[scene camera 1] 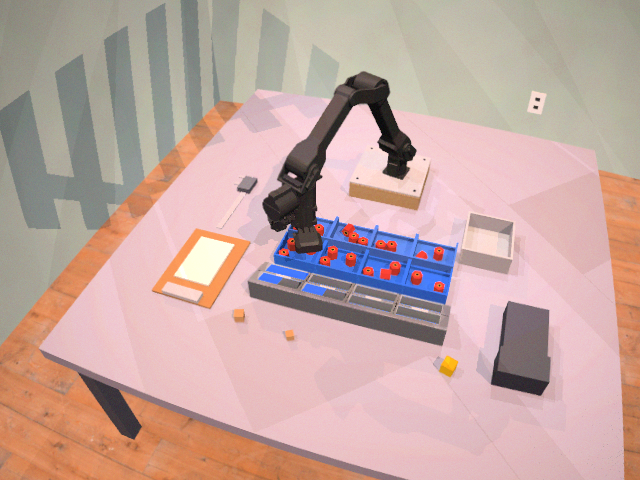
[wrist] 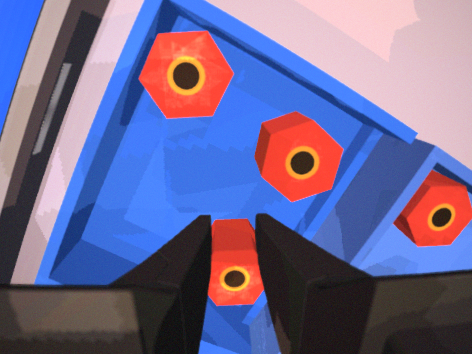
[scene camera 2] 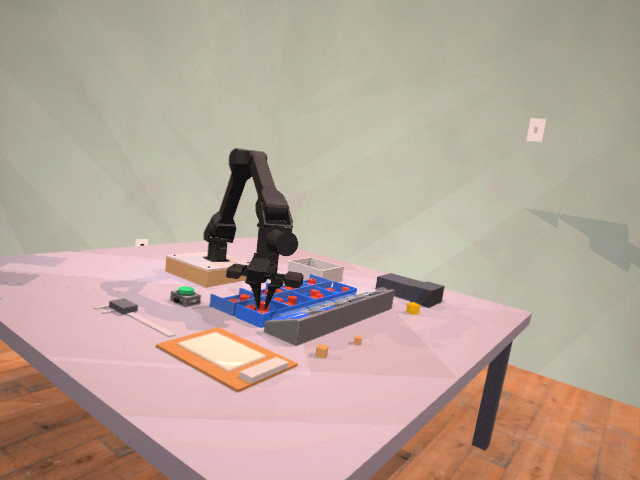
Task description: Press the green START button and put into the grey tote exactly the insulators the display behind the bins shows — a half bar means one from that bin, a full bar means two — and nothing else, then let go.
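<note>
My gripper [scene camera 1: 310, 251] [scene camera 2: 263, 308] [wrist: 233, 225] is shut on a red hexagonal insulator [wrist: 233, 295], low in the leftmost front bin of the blue bins [scene camera 1: 433, 295] [scene camera 2: 247, 316]. Two more insulators [wrist: 159, 75] [wrist: 322, 177] stand in that bin; the other bins hold more. The grey display [scene camera 1: 346, 313] [scene camera 2: 341, 321] shows, in its leftmost panel, a full blue upper bar and a half blue lower bar; the second panel has a half blue lower bar; the other bars look grey. The grey tote [scene camera 1: 484, 261] [scene camera 2: 308, 270] looks empty inside in scene camera 1. The green START button [scene camera 2: 186, 290] shows in scene camera 2.
A dark box [scene camera 1: 522, 346] [scene camera 2: 408, 289] and a yellow cube [scene camera 1: 448, 366] [scene camera 2: 413, 308] are right of the display. Two small orange cubes [scene camera 1: 238, 315] [scene camera 1: 289, 334] lie before it. An orange clipboard [scene camera 1: 235, 258] [scene camera 2: 186, 357] and a dark plug [scene camera 1: 247, 184] [scene camera 2: 123, 305] are at the left.
</note>
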